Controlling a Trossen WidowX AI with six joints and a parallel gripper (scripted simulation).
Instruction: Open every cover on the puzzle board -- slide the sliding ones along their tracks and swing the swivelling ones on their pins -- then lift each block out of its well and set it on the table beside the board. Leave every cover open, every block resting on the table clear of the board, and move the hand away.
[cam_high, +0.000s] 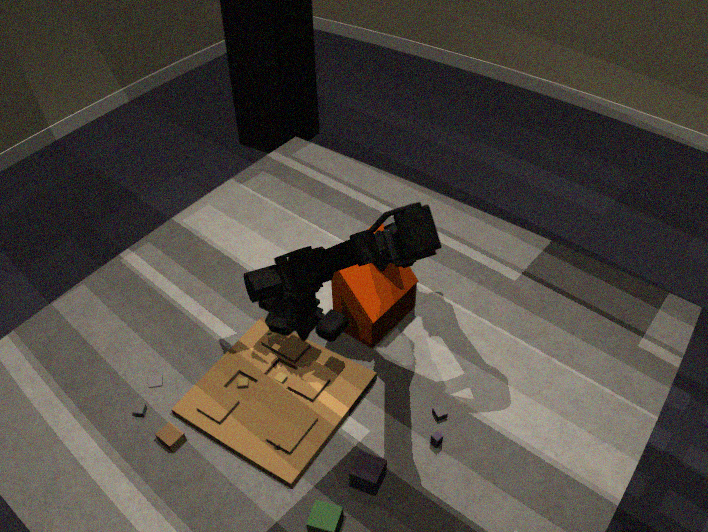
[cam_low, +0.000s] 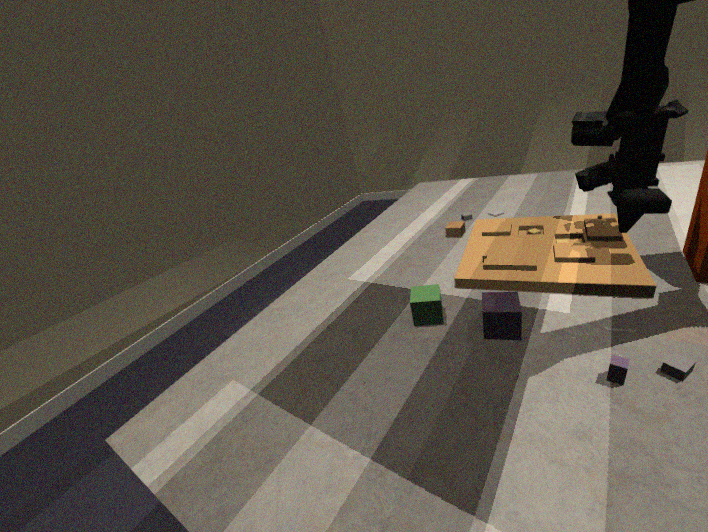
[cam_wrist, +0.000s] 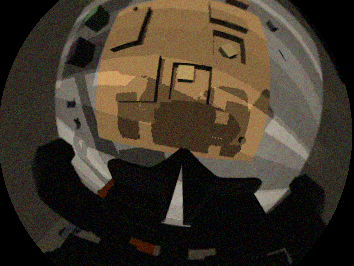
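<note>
My gripper tip is now 130 mm short of the tan puzzle board, 30 mm to the right of it and 10 mm above it. From my gripper tip the other things lie so: small purple block: 340 mm to the left, 60 mm ahead, 20 mm below; then brown cube: 330 mm ahead, 80 mm to the right, 20 mm below; then purple cube: 280 mm to the left, 190 mm ahead, 10 mm below.
</note>
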